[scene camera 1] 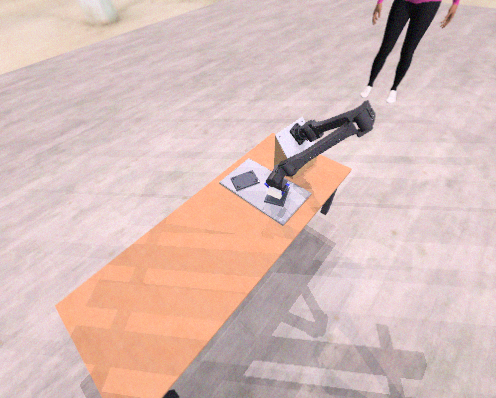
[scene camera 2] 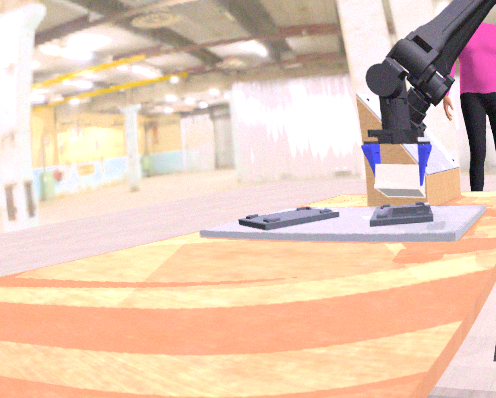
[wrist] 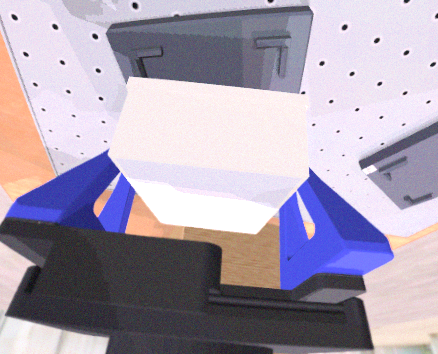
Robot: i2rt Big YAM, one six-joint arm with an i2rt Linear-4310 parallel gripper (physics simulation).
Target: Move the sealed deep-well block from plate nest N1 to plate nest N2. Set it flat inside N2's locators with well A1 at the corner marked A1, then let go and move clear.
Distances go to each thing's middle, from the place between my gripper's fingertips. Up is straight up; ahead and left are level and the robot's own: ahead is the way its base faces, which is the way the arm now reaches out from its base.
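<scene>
The white block (scene camera 2: 393, 180) is 3 cm behind my hand. Counted from that same hand, the grey perforated plate (scene camera 2: 446, 218) is 7 cm below, 3 cm behind and 11 cm to the right, while the dark nest (wrist: 397, 170) is 5 cm below my hand and 25 cm to the right of it.
</scene>
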